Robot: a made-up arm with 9 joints. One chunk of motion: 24 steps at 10 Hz.
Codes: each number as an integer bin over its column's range. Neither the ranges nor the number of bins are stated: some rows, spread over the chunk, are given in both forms.
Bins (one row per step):
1: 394 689 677 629 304 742
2: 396 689 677 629 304 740
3: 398 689 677 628 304 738
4: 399 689 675 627 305 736
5: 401 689 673 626 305 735
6: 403 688 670 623 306 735
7: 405 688 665 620 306 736
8: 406 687 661 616 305 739
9: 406 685 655 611 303 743
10: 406 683 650 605 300 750
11: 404 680 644 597 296 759
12: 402 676 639 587 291 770
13: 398 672 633 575 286 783
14: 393 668 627 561 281 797
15: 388 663 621 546 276 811
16: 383 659 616 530 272 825
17: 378 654 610 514 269 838
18: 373 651 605 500 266 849
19: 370 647 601 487 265 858
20: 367 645 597 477 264 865
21: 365 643 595 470 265 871
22: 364 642 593 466 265 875
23: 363 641 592 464 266 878
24: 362 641 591 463 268 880
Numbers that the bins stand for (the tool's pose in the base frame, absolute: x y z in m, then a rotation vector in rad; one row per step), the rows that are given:
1: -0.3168 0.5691 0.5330 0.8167 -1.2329 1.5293
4: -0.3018 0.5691 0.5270 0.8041 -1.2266 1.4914
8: -0.2808 0.5631 0.4850 0.7347 -1.2266 1.5104
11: -0.2868 0.5420 0.4339 0.6149 -1.2833 1.6365
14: -0.3198 0.5060 0.3829 0.3878 -1.3779 1.8761
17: -0.3649 0.4640 0.3318 0.0914 -1.4536 2.1347
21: -0.4039 0.4309 0.2868 -0.1860 -1.4788 2.3428
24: -0.4129 0.4249 0.2748 -0.2302 -1.4599 2.3995
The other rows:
2: -0.3108 0.5691 0.5330 0.8167 -1.2329 1.5167
3: -0.3048 0.5691 0.5330 0.8104 -1.2329 1.5041
5: -0.2958 0.5691 0.5210 0.7977 -1.2266 1.4851
6: -0.2898 0.5661 0.5120 0.7788 -1.2203 1.4851
7: -0.2838 0.5661 0.4970 0.7599 -1.2203 1.4914
9: -0.2808 0.5571 0.4670 0.7032 -1.2392 1.5356
10: -0.2808 0.5511 0.4520 0.6653 -1.2581 1.5797
12: -0.2928 0.5300 0.4189 0.5518 -1.3149 1.7059
13: -0.3048 0.5180 0.4009 0.4761 -1.3464 1.7878
15: -0.3348 0.4910 0.3649 0.2932 -1.4095 1.9644
16: -0.3498 0.4790 0.3498 0.1923 -1.4347 2.0527
18: -0.3799 0.4550 0.3168 0.0032 -1.4725 2.2041
19: -0.3889 0.4429 0.3048 -0.0788 -1.4788 2.2608
20: -0.3979 0.4369 0.2928 -0.1419 -1.4851 2.3050
22: -0.4069 0.4279 0.2808 -0.2113 -1.4788 2.3680
23: -0.4099 0.4249 0.2778 -0.2239 -1.4725 2.3869

